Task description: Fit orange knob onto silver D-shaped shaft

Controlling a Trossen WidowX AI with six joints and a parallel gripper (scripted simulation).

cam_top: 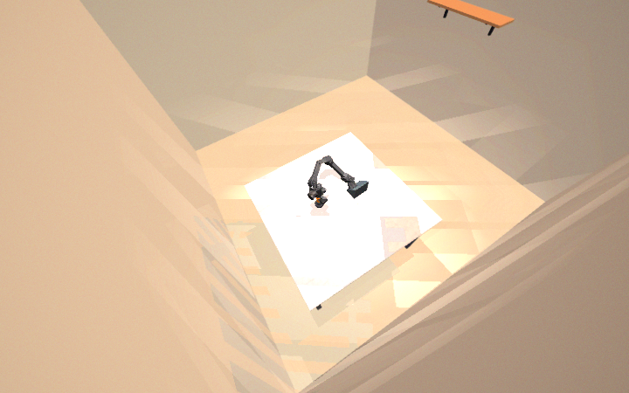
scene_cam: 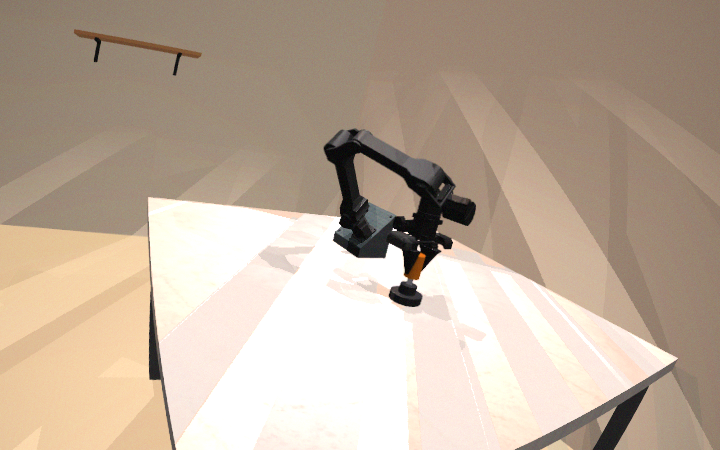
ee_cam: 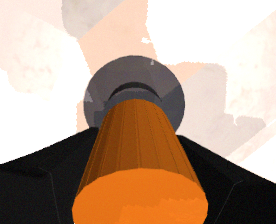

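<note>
My gripper tip is now 30 mm below the orange knob. Also, from my gripper tip: round pedestal (40 mm below).
</note>
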